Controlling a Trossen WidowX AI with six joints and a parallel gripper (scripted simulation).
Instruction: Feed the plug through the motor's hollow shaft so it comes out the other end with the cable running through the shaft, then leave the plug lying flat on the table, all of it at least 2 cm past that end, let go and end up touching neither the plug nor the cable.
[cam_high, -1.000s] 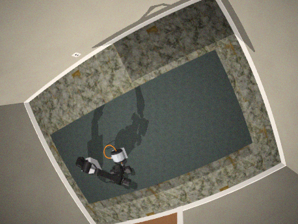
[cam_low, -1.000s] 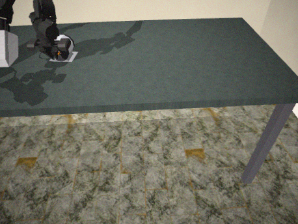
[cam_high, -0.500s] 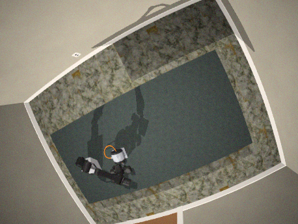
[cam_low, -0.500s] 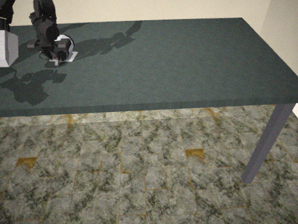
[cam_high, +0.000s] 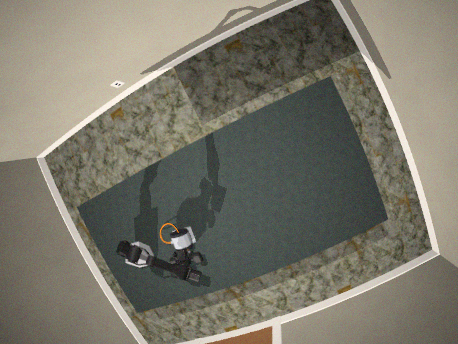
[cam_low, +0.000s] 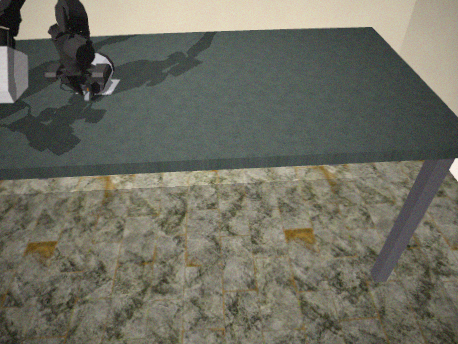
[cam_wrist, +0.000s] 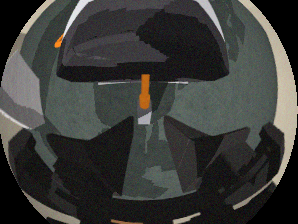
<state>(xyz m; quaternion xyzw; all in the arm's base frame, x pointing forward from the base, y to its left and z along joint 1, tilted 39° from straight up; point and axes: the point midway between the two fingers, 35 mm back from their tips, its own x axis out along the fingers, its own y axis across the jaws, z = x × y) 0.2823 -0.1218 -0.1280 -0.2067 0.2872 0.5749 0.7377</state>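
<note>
Right now the grey plug is 1 cm to the left of my hand and 4 cm below it.
</note>
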